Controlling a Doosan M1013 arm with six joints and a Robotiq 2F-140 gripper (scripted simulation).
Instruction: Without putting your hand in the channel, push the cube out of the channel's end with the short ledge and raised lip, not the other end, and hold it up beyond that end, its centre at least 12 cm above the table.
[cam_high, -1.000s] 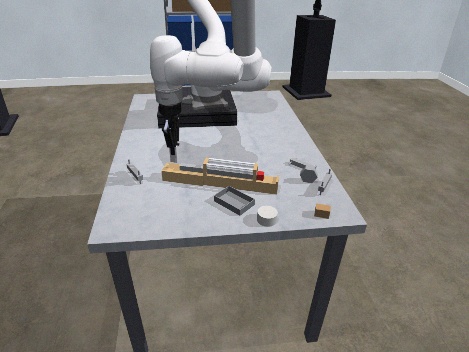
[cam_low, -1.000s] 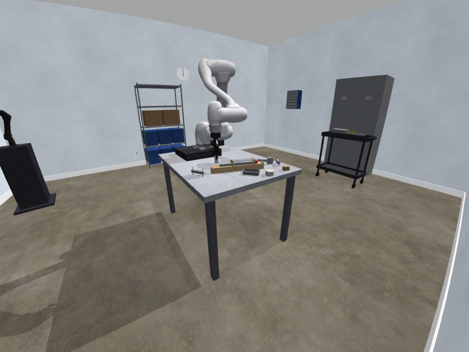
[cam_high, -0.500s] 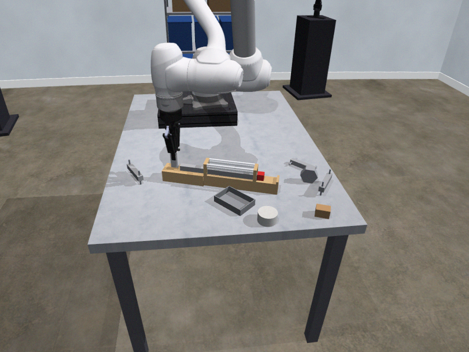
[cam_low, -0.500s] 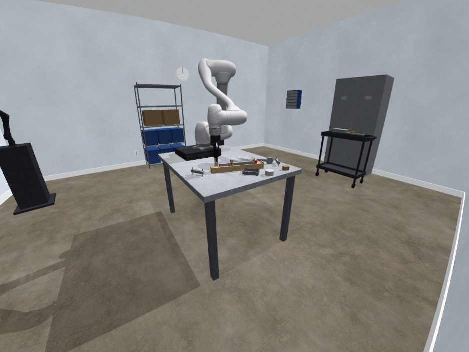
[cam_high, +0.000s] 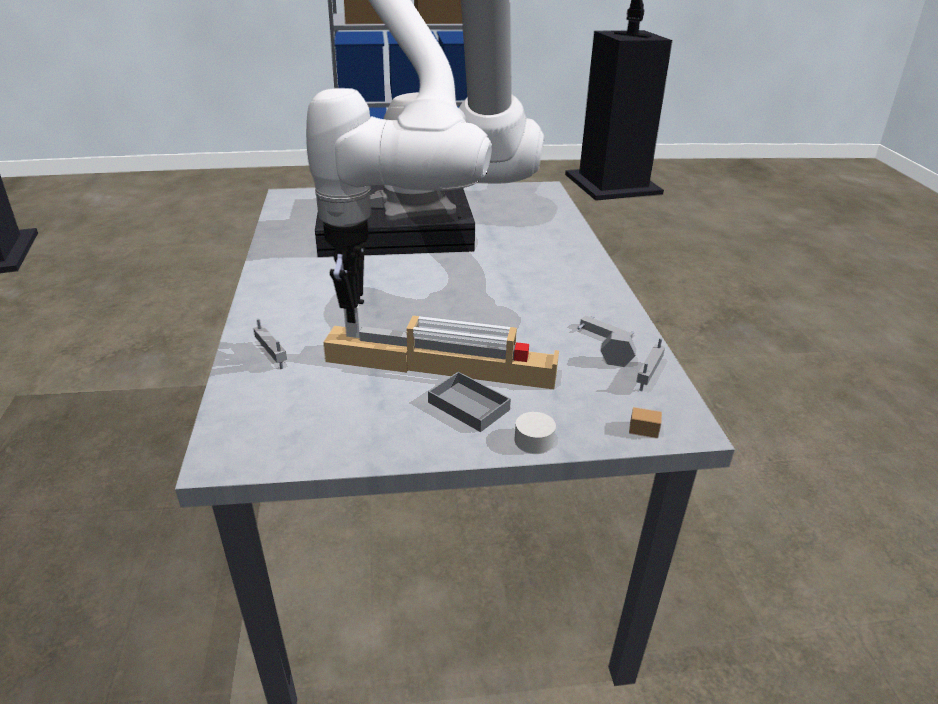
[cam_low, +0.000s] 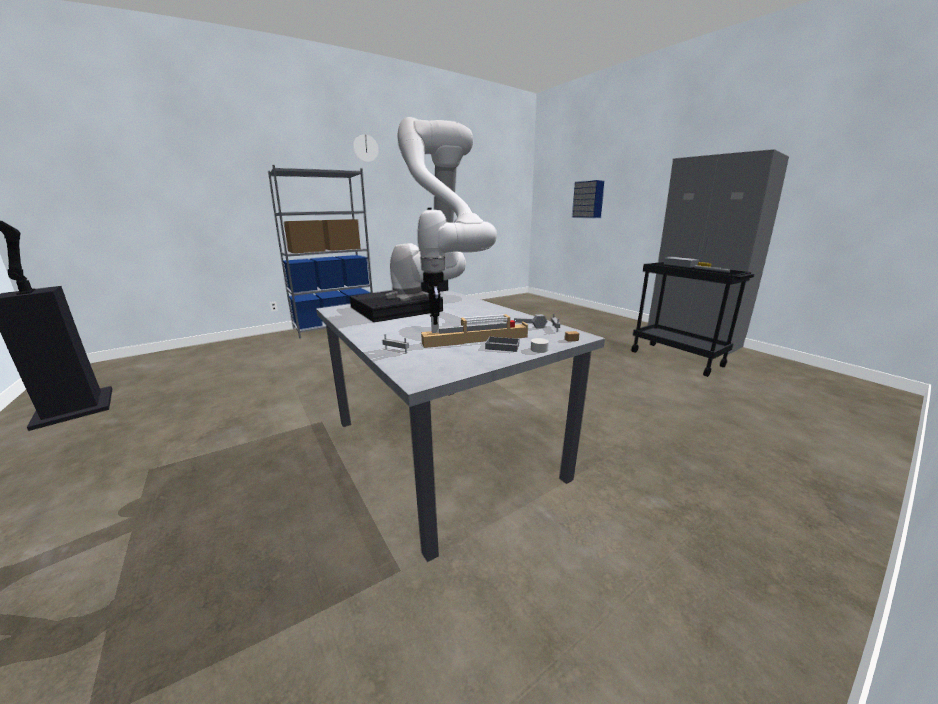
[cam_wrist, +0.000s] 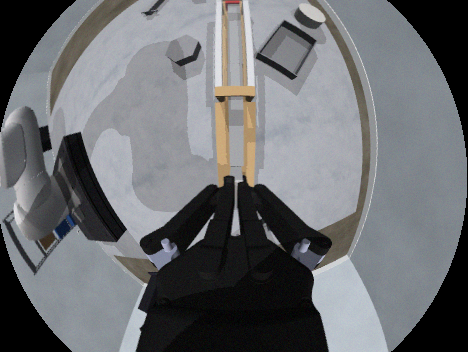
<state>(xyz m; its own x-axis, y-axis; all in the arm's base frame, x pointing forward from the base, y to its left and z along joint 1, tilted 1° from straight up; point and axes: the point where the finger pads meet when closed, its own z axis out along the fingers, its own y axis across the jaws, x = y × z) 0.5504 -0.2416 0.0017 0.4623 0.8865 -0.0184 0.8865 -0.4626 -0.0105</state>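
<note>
Now: hand 15 cm short of the red cube, 28 cm to the right of it and 2 cm above it. Round my hand: grey tray (20 cm ahead, 17 cm to the left, 7 cm below); then tan wooden channel (9 cm ahead, 18 cm to the left, 3 cm below); then grey push rod (4 cm ahead, 8 cm to the left, 3 cm below).
</note>
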